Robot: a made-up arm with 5 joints.
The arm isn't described. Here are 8 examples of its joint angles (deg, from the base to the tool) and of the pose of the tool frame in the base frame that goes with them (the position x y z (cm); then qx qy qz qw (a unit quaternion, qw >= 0)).
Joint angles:
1: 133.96 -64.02 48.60 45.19 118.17
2: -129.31 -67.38 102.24 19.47 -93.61
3: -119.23 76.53 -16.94 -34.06 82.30
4: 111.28 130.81 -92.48 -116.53 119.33
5: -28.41 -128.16 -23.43 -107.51 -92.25
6: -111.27 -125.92 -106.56 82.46 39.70
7: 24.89 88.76 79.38 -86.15 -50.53
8: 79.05 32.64 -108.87 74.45 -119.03
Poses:
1: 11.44 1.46 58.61 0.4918 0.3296 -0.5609 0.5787
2: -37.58 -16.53 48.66 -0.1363 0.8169 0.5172 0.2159
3: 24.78 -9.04 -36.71 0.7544 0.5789 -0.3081 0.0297
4: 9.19 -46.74 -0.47 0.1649 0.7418 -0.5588 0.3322
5: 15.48 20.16 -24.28 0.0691 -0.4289 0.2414 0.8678
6: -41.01 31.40 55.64 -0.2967 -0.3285 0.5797 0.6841
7: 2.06 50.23 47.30 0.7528 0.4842 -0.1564 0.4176
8: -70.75 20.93 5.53 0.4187 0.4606 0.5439 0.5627
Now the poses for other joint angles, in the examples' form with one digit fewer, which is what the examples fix.
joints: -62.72 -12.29 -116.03 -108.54 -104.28
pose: 23.1 34.8 65.5 0.778 -0.517 -0.308 0.182
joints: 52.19 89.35 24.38 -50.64 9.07
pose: -2.1 12.9 76.4 0.755 0.062 0.528 0.384
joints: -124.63 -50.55 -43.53 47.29 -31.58
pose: -12.4 69.7 -6.5 -0.134 0.188 0.687 0.689
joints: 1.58 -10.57 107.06 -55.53 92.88
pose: -9.1 36.0 -23.8 -0.476 -0.864 0.131 0.098
